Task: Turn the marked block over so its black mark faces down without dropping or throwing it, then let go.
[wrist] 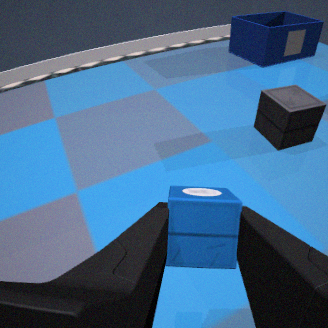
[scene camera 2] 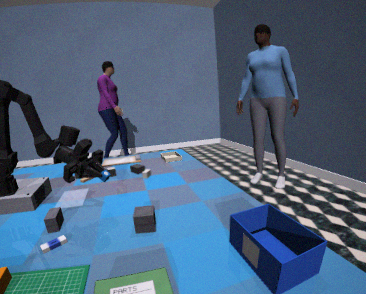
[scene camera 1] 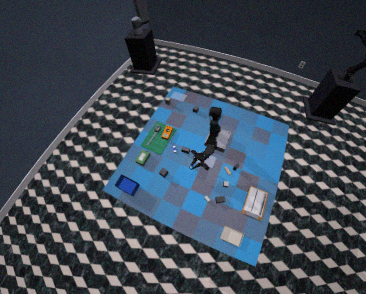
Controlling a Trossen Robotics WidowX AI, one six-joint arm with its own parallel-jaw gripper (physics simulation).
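Where they show: gripper, fingertip midpoint: (wrist: 201,214) (scene camera 2: 104,174) (scene camera 1: 191,167); arm's base, origin of the base link: (scene camera 2: 7,192).
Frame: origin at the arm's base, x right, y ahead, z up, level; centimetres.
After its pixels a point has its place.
A blue block (scene camera 1: 191,167) {x 12.3, y 37.2, z 4.5 cm} (scene camera 2: 105,175) {x 13.9, y 36.9, z 4.1 cm} (wrist: 203,230) {x 11.7, y 35.9, z 4.4 cm} is held between the fingertips, and it appears raised off the mat. In the wrist view, a white oval mark lies on its upper face, and the face toward the camera is plain blue with a dark line across it. No black mark shows on the faces in view; its far side and underside are hidden. My gripper (scene camera 1: 192,166) {x 12.3, y 36.7, z 4.0 cm} (scene camera 2: 103,173) {x 12.3, y 36.7, z 4.0 cm} (wrist: 201,214) {x 12.3, y 36.7, z 4.0 cm} is shut on the blue block, with one finger against each side.
A dark block (scene camera 1: 163,172) {x 33.5, y 44.4, z -1.0 cm} (scene camera 2: 144,219) {x 36.4, y 43.0, z -2.0 cm} (wrist: 290,117) {x 30.9, y 42.0, z -1.8 cm} and an open blue bin (scene camera 1: 127,185) {x 60.5, y 61.1, z -5.9 cm} (scene camera 2: 295,265) {x 66.6, y 58.0, z -0.4 cm} (wrist: 250,42) {x 51.0, y 62.0, z -2.4 cm} stand on the tiled mat (scene camera 1: 195,201) {x 3.9, y 59.8, z -6.1 cm}. Another dark block (scene camera 1: 185,150) {x 21.4, y 20.8, z -2.1 cm} (scene camera 2: 54,220) {x 24.9, y 20.2, z -2.5 cm} and a blue-white cylinder (scene camera 1: 174,149) {x 31.4, y 20.6, z -5.0 cm} (scene camera 2: 53,243) {x 32.2, y 20.1, z -4.9 cm} lie nearer the arm's base. A shallow beige tray (scene camera 1: 232,236) {x -27.9, y 79.0, z -5.8 cm} (scene camera 2: 171,158) {x -20.2, y 76.0, z -4.1 cm} lies farther off.
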